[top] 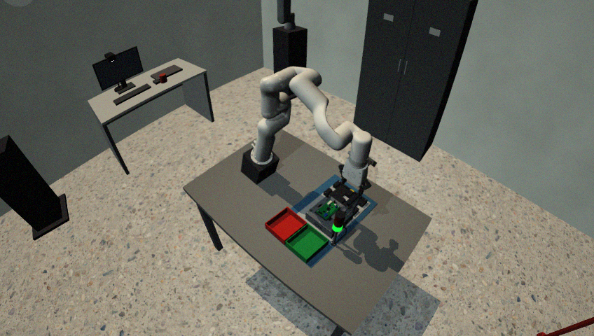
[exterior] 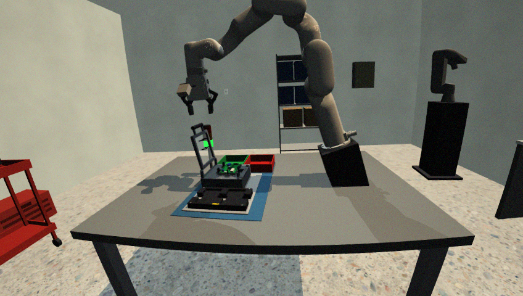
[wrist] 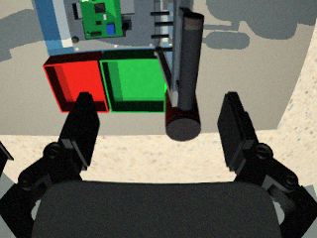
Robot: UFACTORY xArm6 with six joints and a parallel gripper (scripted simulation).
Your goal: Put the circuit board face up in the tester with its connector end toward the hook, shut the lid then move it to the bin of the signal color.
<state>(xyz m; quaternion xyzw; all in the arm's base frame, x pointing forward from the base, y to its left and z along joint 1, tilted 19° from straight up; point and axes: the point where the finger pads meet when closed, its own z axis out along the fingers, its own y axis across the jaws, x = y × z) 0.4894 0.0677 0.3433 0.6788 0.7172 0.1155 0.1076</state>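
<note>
Now: the green circuit board 11 cm behind my hand and 26 cm below it. Also, from my hand: tester lid: 1 cm ahead, 15 cm below; tester plate: 10 cm behind, 26 cm below; black latch hook: 17 cm behind, 5 cm to the left, 24 cm below.
</note>
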